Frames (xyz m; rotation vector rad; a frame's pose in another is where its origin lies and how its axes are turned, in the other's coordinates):
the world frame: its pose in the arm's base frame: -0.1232 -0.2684 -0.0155 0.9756 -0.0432 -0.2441
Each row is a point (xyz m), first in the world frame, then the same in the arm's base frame.
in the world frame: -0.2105 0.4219 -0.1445
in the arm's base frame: -0.2284 0.1224 0.2662
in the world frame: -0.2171 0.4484 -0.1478
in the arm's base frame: -0.2294 0.1408 0.2867
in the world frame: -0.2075 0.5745 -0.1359
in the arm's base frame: -0.1984 0.1965 0.3966
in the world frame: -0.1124 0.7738 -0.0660
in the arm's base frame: -0.0792 0.2250 0.5931
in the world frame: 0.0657 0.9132 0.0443
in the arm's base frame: 0.1037 0.1699 0.7569
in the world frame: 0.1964 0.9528 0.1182
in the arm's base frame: 0.2273 0.1016 0.8215
